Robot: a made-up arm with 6 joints.
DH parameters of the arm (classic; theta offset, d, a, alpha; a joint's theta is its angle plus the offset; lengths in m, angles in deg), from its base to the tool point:
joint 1: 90 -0.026 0.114 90
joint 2: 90 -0.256 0.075 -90
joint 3: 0 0.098 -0.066 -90
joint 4: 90 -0.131 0.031 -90
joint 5: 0 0.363 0.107 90
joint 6: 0 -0.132 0.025 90
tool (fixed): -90 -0.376 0 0
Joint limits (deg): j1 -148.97..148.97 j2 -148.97..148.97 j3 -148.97..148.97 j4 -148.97..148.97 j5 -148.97..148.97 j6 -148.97..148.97
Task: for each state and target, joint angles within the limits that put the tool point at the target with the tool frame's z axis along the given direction. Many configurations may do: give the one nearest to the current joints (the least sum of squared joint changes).
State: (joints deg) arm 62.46 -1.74 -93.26 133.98 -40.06 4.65
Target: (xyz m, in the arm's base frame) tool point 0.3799 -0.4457 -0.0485 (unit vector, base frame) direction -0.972 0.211 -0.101
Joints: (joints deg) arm 17.76 8.19 -75.18 148.97 -52.59 3.99
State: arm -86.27 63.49 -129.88 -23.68 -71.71 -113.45
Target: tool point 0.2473 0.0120 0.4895 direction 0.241 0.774 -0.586
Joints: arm -108.05 45.31 -143.73 -51.49 -66.72 -76.33
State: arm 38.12 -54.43 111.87 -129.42 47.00 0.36
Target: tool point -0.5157 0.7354 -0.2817 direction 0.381 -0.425 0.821
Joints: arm -4.98 -53.57 96.07 -121.60 52.32 9.34
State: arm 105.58 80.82 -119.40 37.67 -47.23 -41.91
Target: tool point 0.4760 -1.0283 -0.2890 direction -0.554 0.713 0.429
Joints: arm 129.89 133.70 -104.88 39.49 -5.38 -20.14
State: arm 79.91 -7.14 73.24 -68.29 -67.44 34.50
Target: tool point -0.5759 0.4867 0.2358 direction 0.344 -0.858 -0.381
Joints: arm 39.53 5.63 99.47 -71.59 -85.29 14.09
